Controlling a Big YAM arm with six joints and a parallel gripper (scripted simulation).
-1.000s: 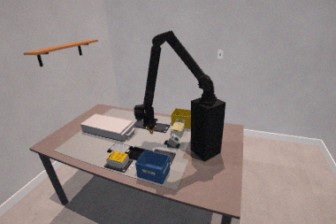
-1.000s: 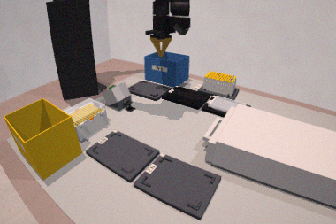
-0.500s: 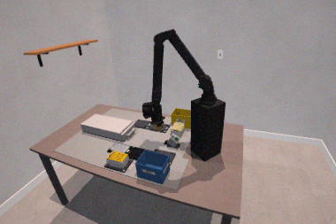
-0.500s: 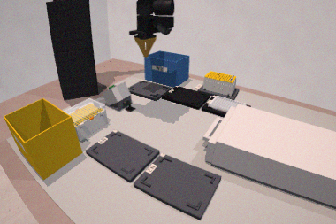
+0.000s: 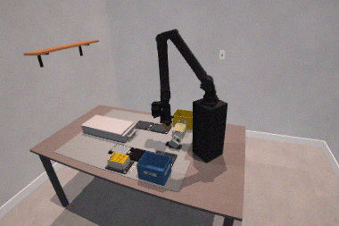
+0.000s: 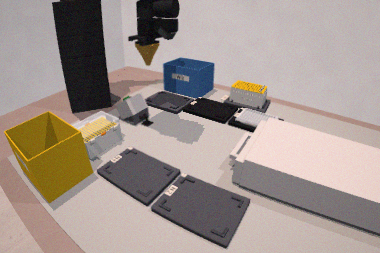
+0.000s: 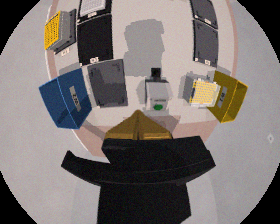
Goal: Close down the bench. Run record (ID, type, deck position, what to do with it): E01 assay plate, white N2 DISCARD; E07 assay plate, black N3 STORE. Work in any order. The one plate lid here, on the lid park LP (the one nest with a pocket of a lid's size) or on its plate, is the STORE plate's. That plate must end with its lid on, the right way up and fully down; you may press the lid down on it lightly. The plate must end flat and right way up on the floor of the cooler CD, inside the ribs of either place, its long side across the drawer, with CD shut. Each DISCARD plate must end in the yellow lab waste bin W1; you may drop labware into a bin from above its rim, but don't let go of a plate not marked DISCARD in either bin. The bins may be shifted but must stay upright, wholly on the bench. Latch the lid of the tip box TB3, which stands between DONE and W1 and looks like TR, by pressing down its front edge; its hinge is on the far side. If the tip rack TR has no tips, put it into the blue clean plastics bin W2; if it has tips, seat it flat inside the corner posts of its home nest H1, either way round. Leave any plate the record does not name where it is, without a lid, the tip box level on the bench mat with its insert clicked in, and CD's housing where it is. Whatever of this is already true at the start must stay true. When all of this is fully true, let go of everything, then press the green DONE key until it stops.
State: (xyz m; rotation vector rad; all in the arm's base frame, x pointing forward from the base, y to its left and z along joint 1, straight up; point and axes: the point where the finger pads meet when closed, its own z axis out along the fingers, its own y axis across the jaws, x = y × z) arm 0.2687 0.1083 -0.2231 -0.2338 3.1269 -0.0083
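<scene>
My gripper is now 3 cm past the DONE key block, 6 cm to the left of it and 13 cm above it. From my hand the other things lie so: dark lid park nest (2 cm behind, 10 cm to the left, 18 cm below); then black slab (14 cm ahead, 16 cm to the left, 18 cm below); then blue bin W2 (6 cm behind, 26 cm to the left, 14 cm below).
</scene>
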